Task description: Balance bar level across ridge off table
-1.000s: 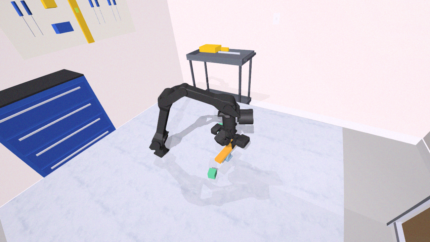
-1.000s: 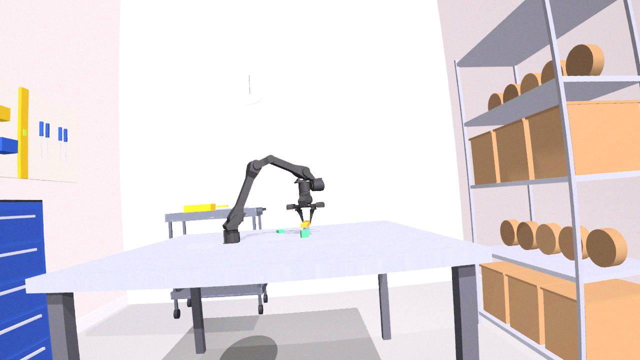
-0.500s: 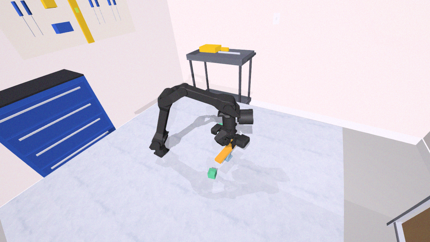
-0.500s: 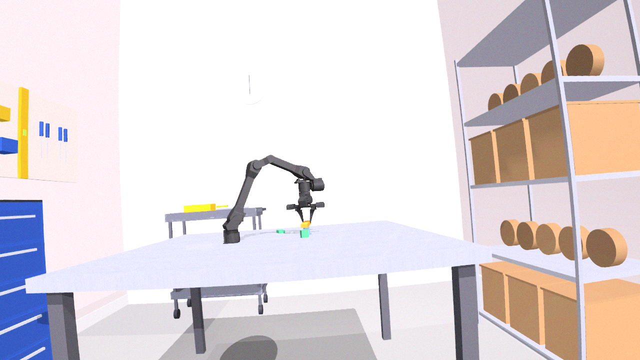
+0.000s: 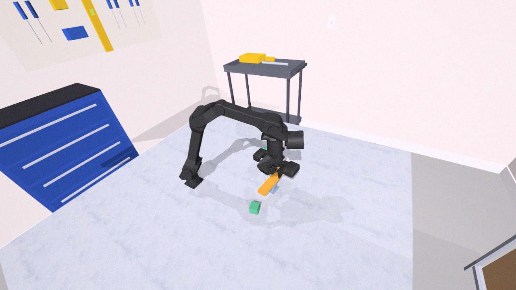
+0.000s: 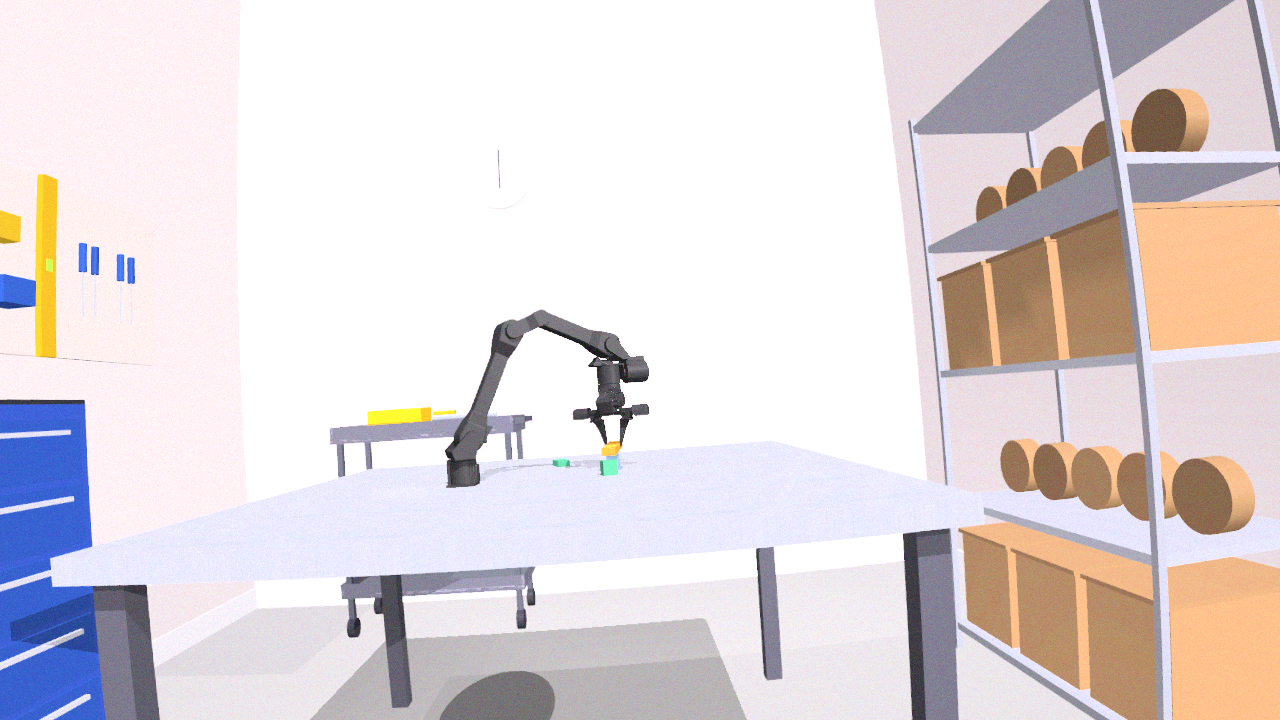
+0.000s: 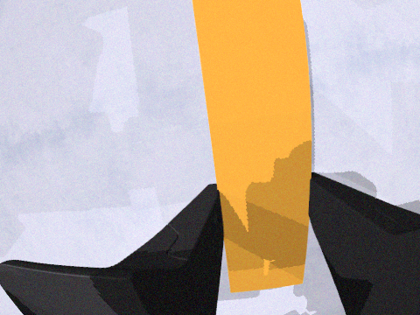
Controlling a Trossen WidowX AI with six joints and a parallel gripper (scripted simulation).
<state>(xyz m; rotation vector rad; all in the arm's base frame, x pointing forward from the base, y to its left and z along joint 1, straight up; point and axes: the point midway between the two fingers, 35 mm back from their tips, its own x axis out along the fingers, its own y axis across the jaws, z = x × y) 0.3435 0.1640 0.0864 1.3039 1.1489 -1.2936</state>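
My gripper tip is now 30 mm to the left of the orange bar. From my gripper tip the other things lie so: green cube: 150 mm to the right, 40 mm below, 10 mm behind.
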